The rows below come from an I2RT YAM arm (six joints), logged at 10 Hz.
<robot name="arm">
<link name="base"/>
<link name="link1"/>
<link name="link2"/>
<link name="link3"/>
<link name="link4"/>
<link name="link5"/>
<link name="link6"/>
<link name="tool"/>
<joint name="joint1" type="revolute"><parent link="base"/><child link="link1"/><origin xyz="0 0 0.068" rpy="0 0 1.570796"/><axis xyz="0 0 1"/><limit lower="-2.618" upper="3.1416"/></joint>
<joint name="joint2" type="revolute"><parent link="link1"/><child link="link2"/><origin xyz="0.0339 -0.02 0.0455" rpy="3.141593 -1.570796 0"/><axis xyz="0 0 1"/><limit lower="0" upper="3.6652"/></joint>
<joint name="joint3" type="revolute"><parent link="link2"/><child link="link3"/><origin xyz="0 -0.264 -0.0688" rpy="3.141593 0 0"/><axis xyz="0 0 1"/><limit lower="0" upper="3.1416"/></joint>
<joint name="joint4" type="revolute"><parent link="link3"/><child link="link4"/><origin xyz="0.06 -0.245 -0.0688" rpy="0 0 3.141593"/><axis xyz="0 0 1"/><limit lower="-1.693" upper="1.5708"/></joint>
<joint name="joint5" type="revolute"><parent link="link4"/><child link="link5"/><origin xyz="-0.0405 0.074 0.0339" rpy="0 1.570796 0"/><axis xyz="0 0 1"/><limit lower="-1.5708" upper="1.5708"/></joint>
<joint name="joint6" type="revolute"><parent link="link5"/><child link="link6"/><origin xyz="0 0.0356 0.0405" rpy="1.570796 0 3.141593"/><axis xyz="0 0 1"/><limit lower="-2.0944" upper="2.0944"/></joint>
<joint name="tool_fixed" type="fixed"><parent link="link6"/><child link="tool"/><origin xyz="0 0 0" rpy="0 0 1.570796"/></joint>
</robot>
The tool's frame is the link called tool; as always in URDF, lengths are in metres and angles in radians.
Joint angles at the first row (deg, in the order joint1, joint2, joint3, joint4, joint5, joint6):
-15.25, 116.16, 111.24, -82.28, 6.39, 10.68
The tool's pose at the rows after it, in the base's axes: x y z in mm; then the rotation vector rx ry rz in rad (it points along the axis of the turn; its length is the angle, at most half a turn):
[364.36 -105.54 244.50 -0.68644 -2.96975 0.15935]
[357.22 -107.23 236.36 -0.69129 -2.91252 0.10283]
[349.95 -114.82 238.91 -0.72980 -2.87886 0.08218]
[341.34 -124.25 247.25 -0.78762 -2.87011 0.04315]
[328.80 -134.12 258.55 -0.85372 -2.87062 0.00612]
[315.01 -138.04 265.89 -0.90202 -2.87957 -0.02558]
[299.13 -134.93 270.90 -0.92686 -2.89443 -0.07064]
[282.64 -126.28 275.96 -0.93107 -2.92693 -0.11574]
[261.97 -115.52 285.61 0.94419 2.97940 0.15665]
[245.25 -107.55 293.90 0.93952 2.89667 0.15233]
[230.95 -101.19 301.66 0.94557 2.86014 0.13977]
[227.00 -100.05 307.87 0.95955 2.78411 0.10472]
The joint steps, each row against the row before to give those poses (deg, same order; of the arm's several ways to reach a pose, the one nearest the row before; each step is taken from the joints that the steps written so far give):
-0.32, 0.00, -8.15, 0.48, -0.19, 0.04
-0.72, 0.00, -1.99, -1.33, -1.86, 0.00
-1.51, -0.50, -0.24, -1.64, -0.59, 0.24
-1.97, -1.34, 0.00, -1.07, -1.38, 0.15
-2.32, -2.31, -0.64, -0.72, -1.33, 0.00
-1.59, -3.09, -2.47, 0.56, -1.23, -0.02
-0.81, -4.04, -4.08, 1.12, -1.77, -0.17
-0.02, -4.85, -4.75, 1.59, -1.85, -0.29
0.00, -6.84, -5.42, 2.98, -1.97, 0.02
0.00, -5.80, -4.02, 2.86, -0.50, 1.03
0.00, -3.99, -1.97, -0.04, 0.24, 0.75
0.00, -2.39, -0.87, 2.62, 0.96, 1.57

